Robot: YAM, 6 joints.
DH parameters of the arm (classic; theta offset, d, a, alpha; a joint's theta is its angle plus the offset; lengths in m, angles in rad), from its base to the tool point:
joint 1: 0 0.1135 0.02 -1.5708
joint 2: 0 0 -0.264 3.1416
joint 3: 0.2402 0 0.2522 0
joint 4: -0.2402 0 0.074 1.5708
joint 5: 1.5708 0 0 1.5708
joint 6: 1.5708 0.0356 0 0
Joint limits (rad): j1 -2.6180..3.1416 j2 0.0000..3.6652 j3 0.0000..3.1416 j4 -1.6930..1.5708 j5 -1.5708..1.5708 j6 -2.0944..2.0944
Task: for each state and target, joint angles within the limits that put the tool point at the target. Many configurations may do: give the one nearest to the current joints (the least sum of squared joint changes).
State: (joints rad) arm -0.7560 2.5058 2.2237 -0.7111 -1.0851 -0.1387
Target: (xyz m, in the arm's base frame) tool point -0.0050 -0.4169 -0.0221
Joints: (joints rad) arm -1.6561 2.6721 1.7068 -0.9183 -1.0316 -0.1387
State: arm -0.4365 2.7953 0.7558 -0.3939 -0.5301 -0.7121
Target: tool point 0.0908 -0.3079 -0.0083
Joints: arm -1.3340 2.2925 1.0361 -0.3771 -0.4669 -0.7121
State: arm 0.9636 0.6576 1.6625 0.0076 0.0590 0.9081
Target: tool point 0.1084 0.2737 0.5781
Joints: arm 1.1969 1.4753 1.8661 0.1143 0.0268 0.9081
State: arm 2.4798 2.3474 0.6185 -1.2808 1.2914 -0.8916
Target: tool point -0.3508 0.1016 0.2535
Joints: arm 2.9550 1.8801 1.5178 -1.0504 1.3508 -0.8916
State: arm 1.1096 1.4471 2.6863 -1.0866 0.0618 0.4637
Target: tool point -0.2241 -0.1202 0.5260
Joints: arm 0.4958 0.6971 2.7523 -1.5382 -0.0251 0.4637
